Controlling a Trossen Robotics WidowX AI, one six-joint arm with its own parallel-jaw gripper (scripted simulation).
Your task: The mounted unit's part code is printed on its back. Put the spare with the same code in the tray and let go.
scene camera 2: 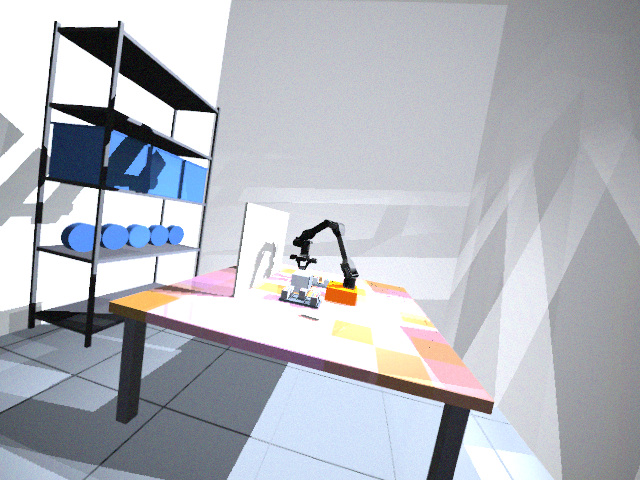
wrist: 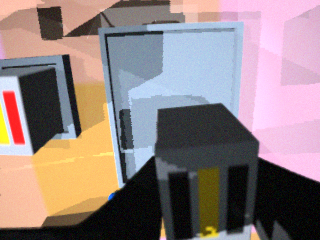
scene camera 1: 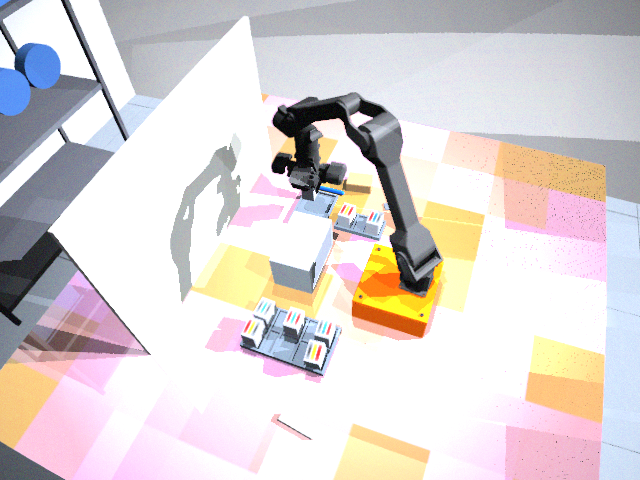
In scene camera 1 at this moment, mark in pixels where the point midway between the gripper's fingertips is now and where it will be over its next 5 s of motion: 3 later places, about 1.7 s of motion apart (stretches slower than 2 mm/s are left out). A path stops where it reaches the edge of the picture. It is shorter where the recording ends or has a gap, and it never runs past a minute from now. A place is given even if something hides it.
The gripper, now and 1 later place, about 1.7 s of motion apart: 310, 190; 313, 203
